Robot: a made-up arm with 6 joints.
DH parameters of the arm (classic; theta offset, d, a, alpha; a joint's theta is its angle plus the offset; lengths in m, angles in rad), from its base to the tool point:
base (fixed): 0 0 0 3.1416
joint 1: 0 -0.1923 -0.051 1.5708
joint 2: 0 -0.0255 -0.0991 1.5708
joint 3: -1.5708 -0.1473 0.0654 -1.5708
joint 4: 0 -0.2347 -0.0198 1.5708
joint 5: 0 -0.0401 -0.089 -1.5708
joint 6: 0 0.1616 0.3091 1.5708
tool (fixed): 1.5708 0.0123 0 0
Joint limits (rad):
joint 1: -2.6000..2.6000
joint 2: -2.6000..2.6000
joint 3: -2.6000..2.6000
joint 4: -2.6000..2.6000
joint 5: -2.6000..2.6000
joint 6: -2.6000..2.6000
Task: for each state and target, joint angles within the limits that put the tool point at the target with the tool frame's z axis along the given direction. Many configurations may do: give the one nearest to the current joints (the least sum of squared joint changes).
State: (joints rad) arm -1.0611 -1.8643 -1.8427 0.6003 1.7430 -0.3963
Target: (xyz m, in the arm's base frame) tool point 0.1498 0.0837 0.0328 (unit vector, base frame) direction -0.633 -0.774 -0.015
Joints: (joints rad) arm -0.7743 -1.4911 -2.0142 -0.0523 1.0049 0.1671
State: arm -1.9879 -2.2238 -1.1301 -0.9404 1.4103 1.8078
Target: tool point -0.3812 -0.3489 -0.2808 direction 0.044 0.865 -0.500
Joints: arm -2.6000 -1.5216 -1.6026 -1.5219 2.0550 2.0662
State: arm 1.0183 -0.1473 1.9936 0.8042 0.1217 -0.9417
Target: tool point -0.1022 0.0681 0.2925 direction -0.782 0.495 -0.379
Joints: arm 0.8175 -0.8898 2.0730 0.3108 -0.2148 -1.3985
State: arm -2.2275 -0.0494 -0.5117 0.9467 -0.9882 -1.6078
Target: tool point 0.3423 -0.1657 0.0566 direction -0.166 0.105 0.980
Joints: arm -2.1229 -0.5878 -0.7127 1.0242 -0.4861 -1.6392
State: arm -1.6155 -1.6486 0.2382 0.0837 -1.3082 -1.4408
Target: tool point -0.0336 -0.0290 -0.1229 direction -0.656 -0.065 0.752
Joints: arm -1.3907 -1.9442 0.0860 -1.0230 -1.1314 -1.1286
